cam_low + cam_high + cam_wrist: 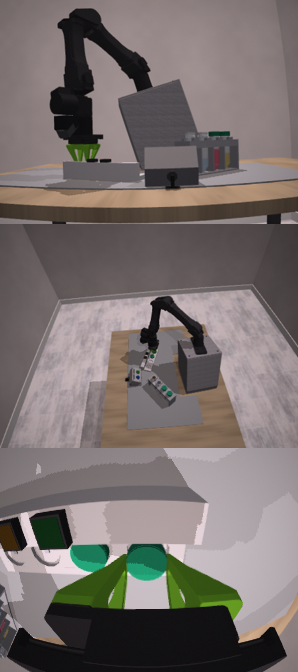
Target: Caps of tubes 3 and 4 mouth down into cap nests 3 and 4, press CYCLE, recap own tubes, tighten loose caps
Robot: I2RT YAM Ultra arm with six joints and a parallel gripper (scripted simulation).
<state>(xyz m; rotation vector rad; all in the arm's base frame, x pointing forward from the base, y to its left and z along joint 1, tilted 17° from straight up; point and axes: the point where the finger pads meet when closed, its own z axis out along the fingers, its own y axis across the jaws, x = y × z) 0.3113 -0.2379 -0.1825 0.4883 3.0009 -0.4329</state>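
Now: the green ready key 220 mm to the left of my hand, 130 mm ahead of it and 40 mm above it. Round my hand: blue cycle key (260 mm to the left, 130 mm ahead, 40 mm above).
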